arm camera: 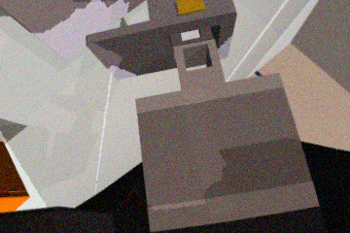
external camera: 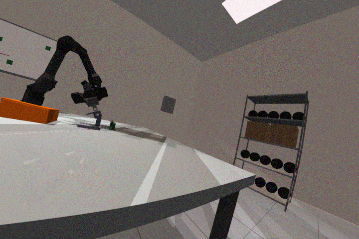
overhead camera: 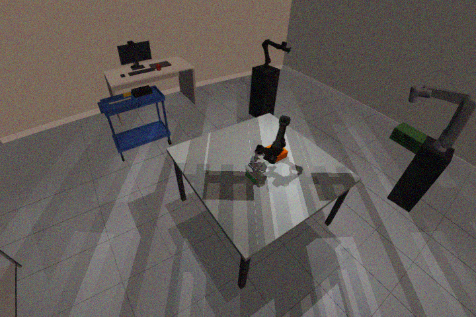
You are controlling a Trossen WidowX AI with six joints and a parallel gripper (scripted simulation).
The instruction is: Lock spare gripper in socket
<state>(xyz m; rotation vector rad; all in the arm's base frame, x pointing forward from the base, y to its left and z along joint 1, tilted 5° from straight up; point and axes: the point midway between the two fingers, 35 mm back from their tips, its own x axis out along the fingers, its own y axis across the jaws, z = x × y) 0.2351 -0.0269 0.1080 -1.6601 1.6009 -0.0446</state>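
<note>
My gripper tip is 16 cm short of the green bracket, 12 cm above it and 11 cm to the right of it. The rest, counted from my gripper tip: spare gripper: 1 cm to the left; then grey mount: 10 cm below, 3 cm ahead, 1 cm to the left.
</note>
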